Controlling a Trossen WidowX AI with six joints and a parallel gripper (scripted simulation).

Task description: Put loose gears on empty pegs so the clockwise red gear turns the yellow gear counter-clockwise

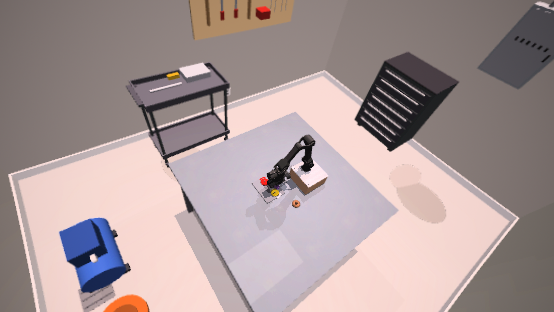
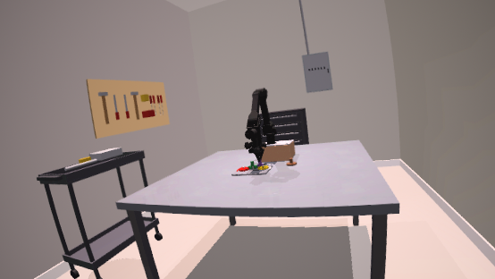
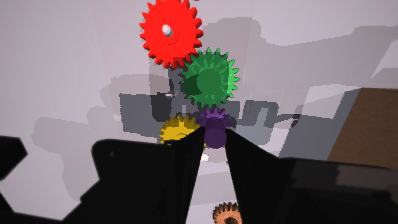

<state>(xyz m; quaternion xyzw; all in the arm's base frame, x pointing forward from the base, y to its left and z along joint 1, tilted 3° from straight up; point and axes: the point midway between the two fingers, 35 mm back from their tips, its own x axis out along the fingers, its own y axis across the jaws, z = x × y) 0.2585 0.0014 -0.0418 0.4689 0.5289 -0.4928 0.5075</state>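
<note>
Now: gripper tip 50 mm to the left of the green gear, 20 mm above it and 10 mm short of it. Round my gripper tip: purple gear (10 mm below); then red gear (90 mm to the right, 60 mm ahead, 30 mm below); then yellow gear (40 mm ahead, 30 mm to the left, 30 mm below).
</note>
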